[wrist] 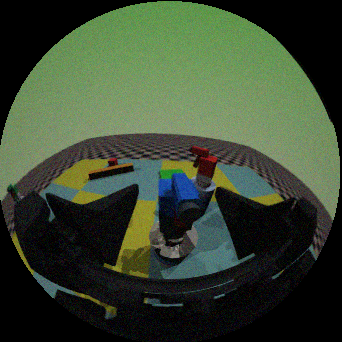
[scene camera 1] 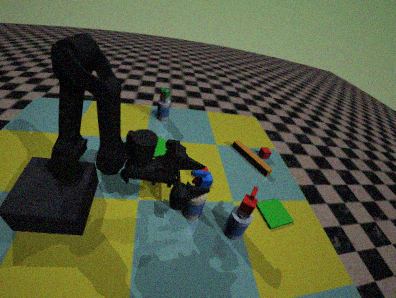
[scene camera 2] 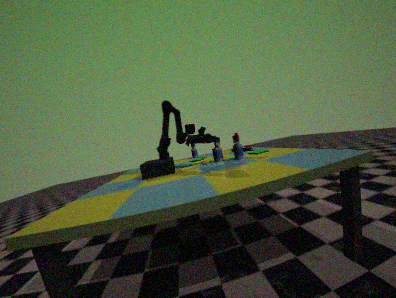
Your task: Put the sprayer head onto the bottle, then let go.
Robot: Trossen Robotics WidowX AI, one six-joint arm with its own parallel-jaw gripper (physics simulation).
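Frame: origin at the arm's base, x down, y left, z ahead, level; metres.
Seen in the pictures: gripper, fingertip midpoint: [wrist: 178,190] [scene camera 1: 207,178] [scene camera 2: 217,138]; arm's base, link origin: [scene camera 1: 69,177] [scene camera 2: 164,159].
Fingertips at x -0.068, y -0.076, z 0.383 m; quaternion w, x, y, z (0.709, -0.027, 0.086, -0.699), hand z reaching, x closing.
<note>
Offsets run from my fingertips to a thing's top centre. "spot": to the spot under its first point.
The blue sprayer head {spot: dx -0.007, dy -0.013, dz -0.012 m} [scene camera 1: 204,180] [wrist: 185,189] stands on top of a white and blue bottle {dx +0.053, dy +0.002, dz -0.018 m} [scene camera 1: 194,209] [scene camera 2: 218,154] [wrist: 172,247], roughly upright. Its lower part and the bottle's neck are partly hidden, so how snugly it sits cannot be told. The bottle stands upright on the table. My gripper [scene camera 1: 206,179] [scene camera 2: 218,140] [wrist: 178,190] is open at the height of the head. In the wrist view one finger is on each side of the head, with a gap on both sides.
A red-topped bottle {dx -0.014, dy -0.080, dz +0.105 m} [scene camera 1: 237,225] [scene camera 2: 238,151] [wrist: 206,185] stands close beyond. A green tile {dx +0.148, dy -0.040, dz +0.277 m} [scene camera 1: 274,213], an orange bar {dx +0.127, dy +0.245, dz +0.302 m} [scene camera 1: 252,158] [wrist: 111,171] and a red cube {dx +0.118, dy +0.269, dz +0.386 m} [scene camera 1: 265,153] [wrist: 113,161] lie farther off. A green-topped bottle {spot: dx +0.102, dy +0.542, dz -0.069 m} [scene camera 1: 163,111] stands at the back; another green tile {dx +0.148, dy +0.322, dz -0.102 m} [scene camera 1: 160,147] is behind the arm.
</note>
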